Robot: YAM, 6 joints.
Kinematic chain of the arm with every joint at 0, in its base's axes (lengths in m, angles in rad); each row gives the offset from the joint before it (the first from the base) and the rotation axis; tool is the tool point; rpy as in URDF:
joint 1: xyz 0 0 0.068 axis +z
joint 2: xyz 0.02 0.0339 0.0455 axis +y
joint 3: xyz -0.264 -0.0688 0 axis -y
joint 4: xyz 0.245 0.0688 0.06 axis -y
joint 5: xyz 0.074 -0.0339 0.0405 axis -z
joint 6: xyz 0.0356 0 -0.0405 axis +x
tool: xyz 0 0 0 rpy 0 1.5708 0
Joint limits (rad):
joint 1: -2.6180..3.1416
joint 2: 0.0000..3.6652
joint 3: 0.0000..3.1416
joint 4: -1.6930..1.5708
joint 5: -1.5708..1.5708
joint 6: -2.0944..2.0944
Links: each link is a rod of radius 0.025 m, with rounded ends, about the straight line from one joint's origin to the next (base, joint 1, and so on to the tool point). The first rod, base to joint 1, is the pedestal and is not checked.
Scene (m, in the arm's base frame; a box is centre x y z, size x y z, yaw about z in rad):
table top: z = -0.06
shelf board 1: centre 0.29 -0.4 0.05 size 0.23 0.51 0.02 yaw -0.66
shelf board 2: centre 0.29 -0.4 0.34 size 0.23 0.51 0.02 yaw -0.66
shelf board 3: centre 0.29 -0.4 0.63 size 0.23 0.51 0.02 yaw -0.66
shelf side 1: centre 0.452 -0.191 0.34 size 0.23 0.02 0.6 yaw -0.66
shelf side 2: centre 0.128 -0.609 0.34 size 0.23 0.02 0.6 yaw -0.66
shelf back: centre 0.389 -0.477 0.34 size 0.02 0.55 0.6 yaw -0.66
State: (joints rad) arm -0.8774 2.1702 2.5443 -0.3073 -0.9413 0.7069
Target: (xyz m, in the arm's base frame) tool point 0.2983 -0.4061 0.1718
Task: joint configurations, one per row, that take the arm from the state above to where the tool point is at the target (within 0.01 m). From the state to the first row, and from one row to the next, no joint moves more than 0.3 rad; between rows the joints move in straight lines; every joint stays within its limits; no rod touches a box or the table.
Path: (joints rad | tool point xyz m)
1: -0.9335 1.9237 2.3076 -0.4990 -0.9570 0.7069 | 0.2672 -0.3121 0.4978
2: -0.9896 1.6771 2.0710 -0.6908 -0.9728 0.7069 | 0.2119 -0.2690 0.4979
3: -1.0458 1.4306 1.8343 -0.8825 -0.9885 0.7069 | 0.1600 -0.2169 0.4832
4: -1.1260 1.5389 1.5802 -0.9611 -0.9664 0.7069 | 0.1603 -0.2681 0.3725
5: -1.2062 1.6472 1.3260 -1.0396 -0.9442 0.7069 | 0.1380 -0.2806 0.2635
6: -1.2865 1.7555 1.0718 -1.1181 -0.9221 0.7069 | 0.1042 -0.2555 0.1718
7: -1.1894 1.9552 1.3556 -0.9432 -0.9350 0.7069 | 0.1598 -0.3214 0.1744
8: -1.0923 2.1550 1.6394 -0.7683 -0.9479 0.7069 | 0.2260 -0.3730 0.1742
9: -0.9952 2.3547 1.9232 -0.5934 -0.9608 0.7069 | 0.2983 -0.4061 0.1718

